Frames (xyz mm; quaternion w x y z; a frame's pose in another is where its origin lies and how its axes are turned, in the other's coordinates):
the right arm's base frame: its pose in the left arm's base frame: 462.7 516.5 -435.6 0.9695 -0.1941 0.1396 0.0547
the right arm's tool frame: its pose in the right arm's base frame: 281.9 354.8 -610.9 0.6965 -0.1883 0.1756 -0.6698
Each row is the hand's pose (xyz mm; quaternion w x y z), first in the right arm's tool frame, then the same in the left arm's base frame.
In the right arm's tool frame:
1: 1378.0 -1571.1 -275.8 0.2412 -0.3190 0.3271 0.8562
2: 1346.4 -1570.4 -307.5 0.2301 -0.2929 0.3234 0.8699
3: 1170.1 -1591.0 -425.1 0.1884 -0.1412 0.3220 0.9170
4: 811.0 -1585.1 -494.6 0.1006 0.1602 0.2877 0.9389
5: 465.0 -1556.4 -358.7 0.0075 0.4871 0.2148 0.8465
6: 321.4 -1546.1 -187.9 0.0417 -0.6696 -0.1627 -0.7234
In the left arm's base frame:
1: -487.0 -558.1 241.6 0.5111 0.0023 0.8013 0.3108
2: -514.7 -541.7 210.4 0.5238 0.0234 0.7871 0.3248
3: -645.3 -424.2 90.1 0.5899 0.1448 0.7068 0.3626
4: -761.1 -124.3 -84.4 0.6775 0.3594 0.4960 0.4073
5: -717.4 241.1 -144.2 0.7066 0.5544 0.1954 0.3939
6: -621.9 437.6 -97.8 0.6818 0.6461 -0.0095 0.3430

